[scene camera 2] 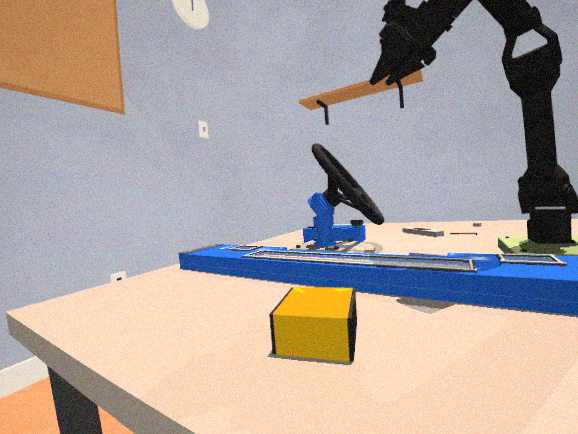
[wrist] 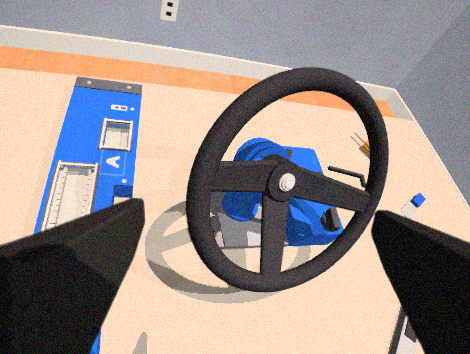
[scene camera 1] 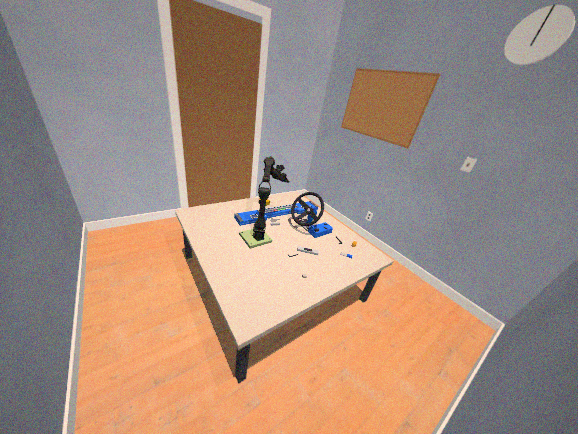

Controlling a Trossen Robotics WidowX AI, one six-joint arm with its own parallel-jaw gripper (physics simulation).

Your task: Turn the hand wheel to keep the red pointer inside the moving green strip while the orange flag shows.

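Pixels of known places: gripper, between the fingertips: (scene camera 2: 379,84) (wrist: 259,216) (scene camera 1: 287,181); arm's base, origin of its link: (scene camera 2: 550,240) (scene camera 1: 258,237).
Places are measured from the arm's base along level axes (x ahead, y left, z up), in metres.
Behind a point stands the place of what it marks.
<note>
The black hand wheel (scene camera 1: 322,207) {x 0.495, y -0.113, z 0.229 m} (scene camera 2: 345,177) {x 0.486, y -0.114, z 0.192 m} (wrist: 198,200) {x 0.421, y 0.139, z 0.183 m} stands tilted on its blue stand (scene camera 1: 321,230) (scene camera 2: 325,220) {x 0.507, y 0.037, z 0.063 m} (wrist: 310,165). My gripper (scene camera 1: 287,180) {x 0.314, y 0.162, z 0.358 m} (scene camera 2: 381,82) {x 0.314, y 0.162, z 0.358 m} (wrist: 259,216) {x 0.314, y 0.162, z 0.358 m} is open and empty, above the wheel and apart from it; in the wrist view the wheel shows between the fingers. The long blue housing (scene camera 1: 245,217) {x 0.023, y 0.275, z 0.016 m} (scene camera 2: 300,280) {x 0.441, y 0.338, z -0.017 m} (wrist: 85,120) {x 0.682, y 0.289, z 0.016 m} lies beside the wheel, with a slotted scale window. A tiny greenish patch shows there in scene camera 1, too small to place the red pointer against. The far part of the scale is hidden in the wrist view. I can make out no orange flag.
A yellow block (scene camera 1: 267,202) {x 0.350, y 0.457, z 0.008 m} (scene camera 2: 312,337) {x 0.326, y 0.534, z -0.003 m} sits behind the housing. A grey tool (scene camera 1: 307,251) {x 0.256, y -0.282, z -0.011 m} (scene camera 2: 422,232) {x 0.267, y -0.244, z -0.014 m}, a black hex key (scene camera 1: 339,240) {x 0.608, y -0.287, z -0.017 m} (wrist: 345,172) {x 0.612, y -0.271, z -0.018 m}, a blue-ended piece (scene camera 1: 349,256) {x 0.525, y -0.467, z -0.015 m} (wrist: 419,200) {x 0.529, y -0.459, z -0.010 m} and a small orange item (scene camera 1: 354,244) {x 0.663, y -0.396, z 0.002 m} (wrist: 366,148) {x 0.684, y -0.365, z -0.008 m} lie on the table.
</note>
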